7 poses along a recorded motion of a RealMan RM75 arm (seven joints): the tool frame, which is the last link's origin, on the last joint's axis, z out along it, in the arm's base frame.
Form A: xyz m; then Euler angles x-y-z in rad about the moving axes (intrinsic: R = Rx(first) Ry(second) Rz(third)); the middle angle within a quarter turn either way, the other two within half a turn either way.
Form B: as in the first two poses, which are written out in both.
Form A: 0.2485 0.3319 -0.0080 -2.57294 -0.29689 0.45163
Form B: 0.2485 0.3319 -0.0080 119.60 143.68 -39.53
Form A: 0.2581 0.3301 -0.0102 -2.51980 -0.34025 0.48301
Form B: 0.2581 0.3301 -0.0102 121.29 140.02 -37.35
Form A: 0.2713 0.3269 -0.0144 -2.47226 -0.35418 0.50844
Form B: 0.2713 0.3269 -0.0144 120.79 137.35 -37.20
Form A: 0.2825 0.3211 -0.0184 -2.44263 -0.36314 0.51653
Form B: 0.2825 0.3211 -0.0184 120.57 135.69 -37.50
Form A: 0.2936 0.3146 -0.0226 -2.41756 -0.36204 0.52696
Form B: 0.2936 0.3146 -0.0226 119.76 134.47 -37.98
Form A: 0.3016 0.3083 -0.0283 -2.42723 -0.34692 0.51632
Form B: 0.3016 0.3083 -0.0283 118.89 135.28 -39.01
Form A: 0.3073 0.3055 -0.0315 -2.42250 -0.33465 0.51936
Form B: 0.3073 0.3055 -0.0315 117.83 135.29 -39.68
